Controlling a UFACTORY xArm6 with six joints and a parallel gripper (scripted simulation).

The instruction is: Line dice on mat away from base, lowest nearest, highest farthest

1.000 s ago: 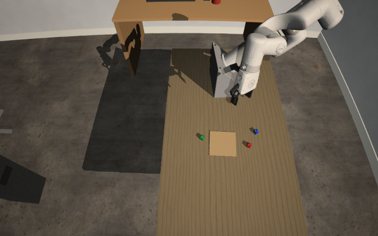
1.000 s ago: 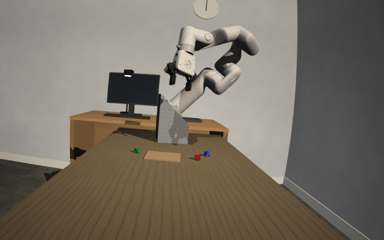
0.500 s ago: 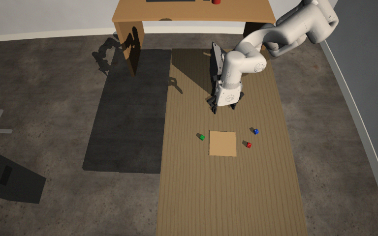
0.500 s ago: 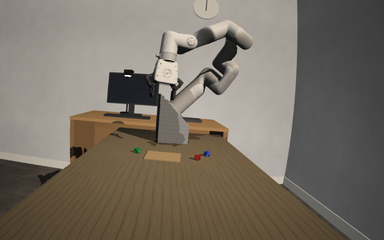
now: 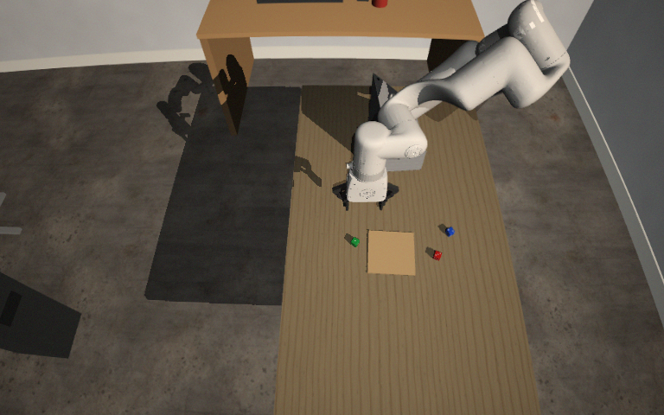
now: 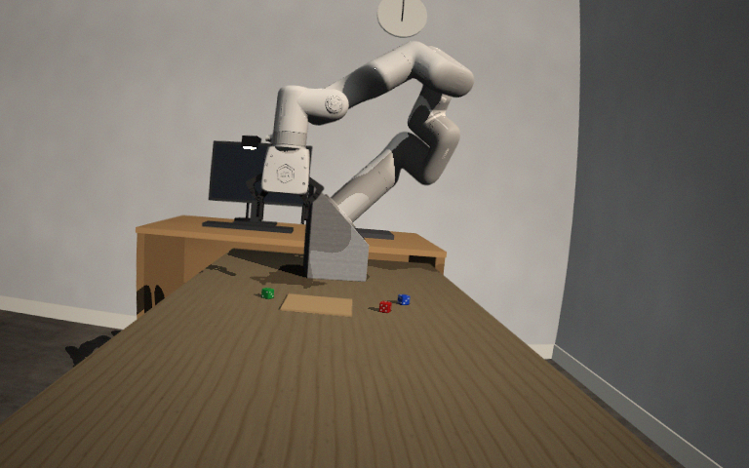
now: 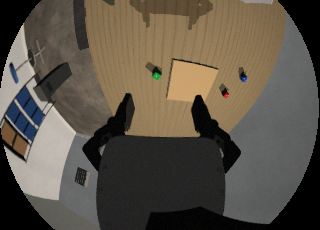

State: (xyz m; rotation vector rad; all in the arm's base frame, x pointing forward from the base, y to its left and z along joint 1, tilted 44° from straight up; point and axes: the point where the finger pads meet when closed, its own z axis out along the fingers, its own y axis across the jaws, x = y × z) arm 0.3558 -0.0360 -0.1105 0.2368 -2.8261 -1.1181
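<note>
The green die lies 4 cm ahead of my hand, 1 cm to the right of it and 16 cm below it. Round my hand: red die (6 cm ahead, 23 cm to the left, 16 cm below); tan mat (6 cm ahead, 10 cm to the left, 17 cm below); blue die (2 cm behind, 28 cm to the left, 16 cm below).
</note>
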